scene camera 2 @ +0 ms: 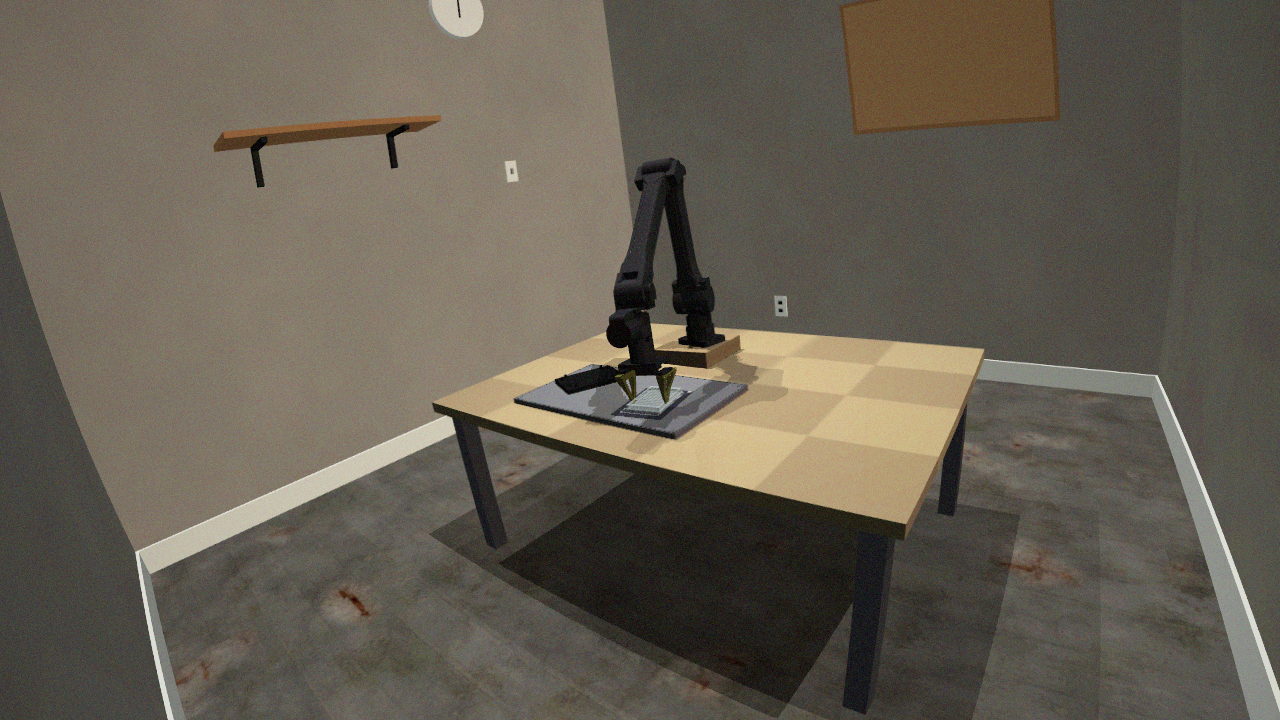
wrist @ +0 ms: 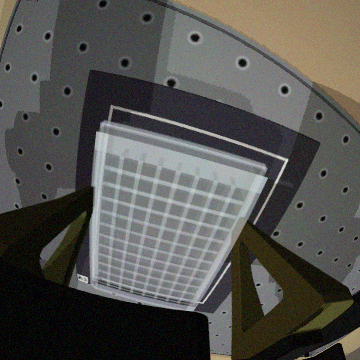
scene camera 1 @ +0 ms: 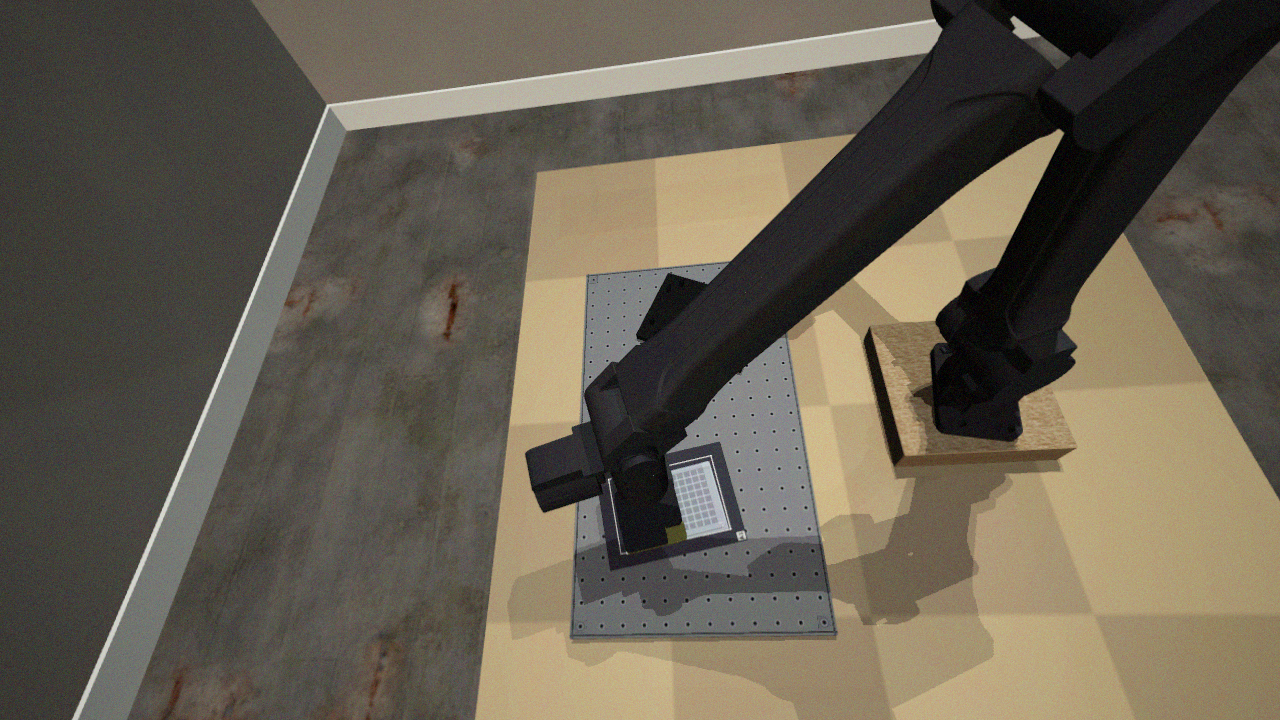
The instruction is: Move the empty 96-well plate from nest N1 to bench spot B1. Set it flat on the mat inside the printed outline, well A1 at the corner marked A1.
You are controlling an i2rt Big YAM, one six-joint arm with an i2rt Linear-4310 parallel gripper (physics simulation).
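Frame: origin at the arm's base, x left, y back, z up, level; centimetres.
Where they show: gripper, between the fingertips: [scene camera 2: 650, 402] [wrist: 166, 211] [scene camera 1: 649, 510]; arm's base, origin of its link: [scene camera 2: 701, 342] [scene camera 1: 970, 392].
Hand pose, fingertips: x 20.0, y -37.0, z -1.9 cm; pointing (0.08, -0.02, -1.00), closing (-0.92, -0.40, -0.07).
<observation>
Each offset is from my fingertips to the top centre of the thing. "spot": to the spot under its first point. Level surfaces: height alone.
The clear 96-well plate {dx -0.9, dy +2.3, dz +0.7 cm} [wrist: 171, 214] [scene camera 1: 697, 495] [scene camera 2: 646, 403] sits between my olive fingers. My gripper [wrist: 166, 211] [scene camera 1: 649, 515] [scene camera 2: 646, 383] is shut on its two long sides. The plate hangs low and flat over the dark mat {dz -0.8 cm} [wrist: 214, 114] [scene camera 1: 729, 483], mostly within the white printed outline {spot: dx +1.2, dy -4.4, dz -0.8 cm} [wrist: 200, 131]. In the wrist view its left and near edges overlap the outline. The small A1 label {spot: dx +1.0, dy +11.4, dz -0.8 cm} [wrist: 82, 278] [scene camera 1: 740, 535] lies next to the plate's near left corner. I cannot tell whether the plate touches the mat.
The mat lies on a grey perforated board [scene camera 1: 769, 412] [wrist: 250, 43] [scene camera 2: 573, 407] on the checkered table {dz -2.3 cm} [scene camera 1: 1163, 537]. A black nest {dx -28.7, dy +2.7, dz +1.2 cm} [scene camera 1: 670, 300] stands at the board's far end, partly behind the arm. The arm's base stands on a wooden block [scene camera 1: 903, 357] [scene camera 2: 716, 350].
</observation>
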